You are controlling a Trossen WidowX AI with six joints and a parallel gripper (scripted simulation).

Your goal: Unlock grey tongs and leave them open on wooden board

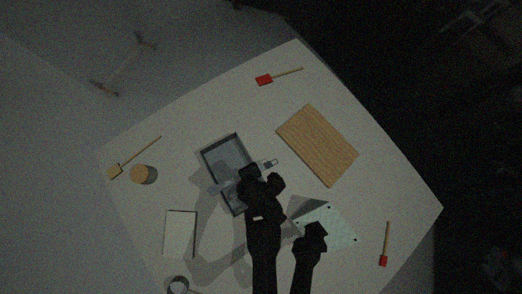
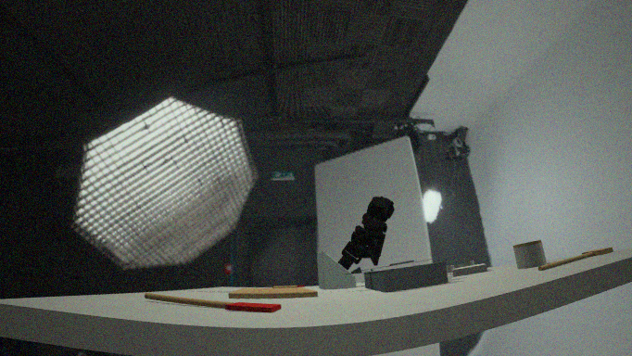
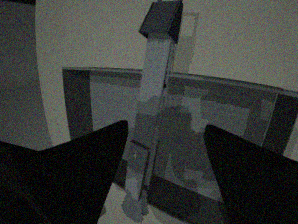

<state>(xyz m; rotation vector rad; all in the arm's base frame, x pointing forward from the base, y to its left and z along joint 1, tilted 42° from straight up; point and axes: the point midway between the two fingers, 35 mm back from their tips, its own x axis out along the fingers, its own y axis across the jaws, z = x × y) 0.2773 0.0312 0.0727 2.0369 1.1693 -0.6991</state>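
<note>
My gripper tip is 7 cm short of the dark roasting tin, 6 cm above it and 5 cm to the right of it. Round my gripper tip: wooden board: 35 cm to the right, 8 cm below, 5 cm behind; then red spatula: 42 cm to the right, 37 cm ahead, 9 cm below; then white slab: 37 cm to the left, 8 cm below, 1 cm ahead.
</note>
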